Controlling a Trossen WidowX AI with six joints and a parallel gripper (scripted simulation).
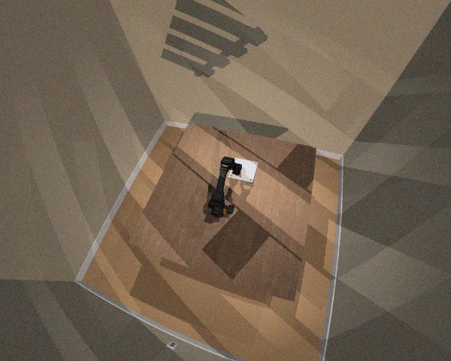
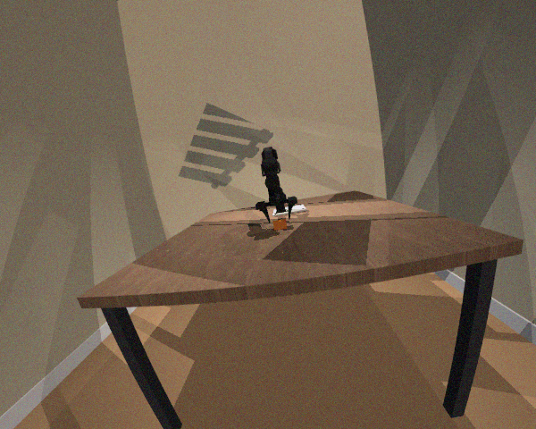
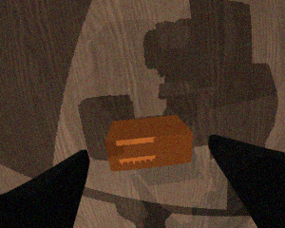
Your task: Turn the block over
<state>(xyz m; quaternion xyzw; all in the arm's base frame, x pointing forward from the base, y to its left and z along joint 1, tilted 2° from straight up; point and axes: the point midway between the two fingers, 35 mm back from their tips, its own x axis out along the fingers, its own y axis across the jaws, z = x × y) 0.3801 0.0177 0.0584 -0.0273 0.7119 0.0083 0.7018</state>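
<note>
The orange block is 2 cm below my gripper tip and 1 cm behind it.
</note>
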